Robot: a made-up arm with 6 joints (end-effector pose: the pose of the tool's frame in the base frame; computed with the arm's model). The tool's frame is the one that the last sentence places.
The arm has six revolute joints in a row. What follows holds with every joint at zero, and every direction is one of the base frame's.
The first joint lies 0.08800 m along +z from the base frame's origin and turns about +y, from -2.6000 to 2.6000 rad.
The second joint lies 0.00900 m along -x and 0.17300 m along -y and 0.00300 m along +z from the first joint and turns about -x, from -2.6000 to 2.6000 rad.
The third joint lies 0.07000 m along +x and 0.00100 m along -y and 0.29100 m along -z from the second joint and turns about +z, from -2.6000 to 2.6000 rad.
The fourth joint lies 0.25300 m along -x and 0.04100 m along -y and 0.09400 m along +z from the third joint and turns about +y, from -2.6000 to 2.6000 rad.
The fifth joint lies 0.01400 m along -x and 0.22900 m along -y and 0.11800 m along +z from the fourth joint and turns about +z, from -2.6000 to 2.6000 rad.
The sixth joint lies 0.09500 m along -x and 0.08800 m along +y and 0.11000 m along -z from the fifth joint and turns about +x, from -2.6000 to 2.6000 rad.
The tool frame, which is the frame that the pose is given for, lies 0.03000 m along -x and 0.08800 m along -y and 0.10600 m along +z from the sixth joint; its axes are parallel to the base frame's.
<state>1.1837 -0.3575 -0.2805 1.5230 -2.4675 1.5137</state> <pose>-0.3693 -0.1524 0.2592 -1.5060 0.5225 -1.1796</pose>
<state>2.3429 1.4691 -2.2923 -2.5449 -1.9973 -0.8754</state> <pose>-0.4942 -0.3607 0.2820 0.1559 -1.1816 -0.1478</pose>
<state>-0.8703 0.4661 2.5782 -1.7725 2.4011 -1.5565</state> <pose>0.6566 -0.0803 0.3350 -1.0638 1.6341 -0.3063</pose>
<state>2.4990 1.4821 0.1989 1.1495 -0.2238 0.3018</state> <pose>0.2791 -0.2339 -0.0905 1.6945 -2.0712 -1.1774</pose>
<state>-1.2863 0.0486 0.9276 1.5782 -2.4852 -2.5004</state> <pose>0.4295 -0.6386 0.1597 1.1237 -1.8908 1.7613</pose>
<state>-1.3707 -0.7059 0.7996 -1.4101 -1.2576 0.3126</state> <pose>0.4090 -0.2774 -0.0622 2.3685 -1.3741 1.0424</pose>
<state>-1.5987 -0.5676 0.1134 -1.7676 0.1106 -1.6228</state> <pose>0.3826 -0.0761 -0.1389 0.7441 -2.0371 -2.0427</pose>
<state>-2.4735 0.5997 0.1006 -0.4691 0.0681 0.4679</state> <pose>0.2187 -0.5816 -0.1320 -0.5634 -2.7477 0.0147</pose>
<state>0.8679 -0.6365 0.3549 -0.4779 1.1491 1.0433</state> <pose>-0.3773 -0.4216 -0.1694 1.7123 0.3720 1.0366</pose>
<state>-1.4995 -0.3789 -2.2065 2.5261 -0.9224 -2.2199</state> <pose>0.1527 0.1795 0.3004 -0.4370 0.1193 1.6063</pose>
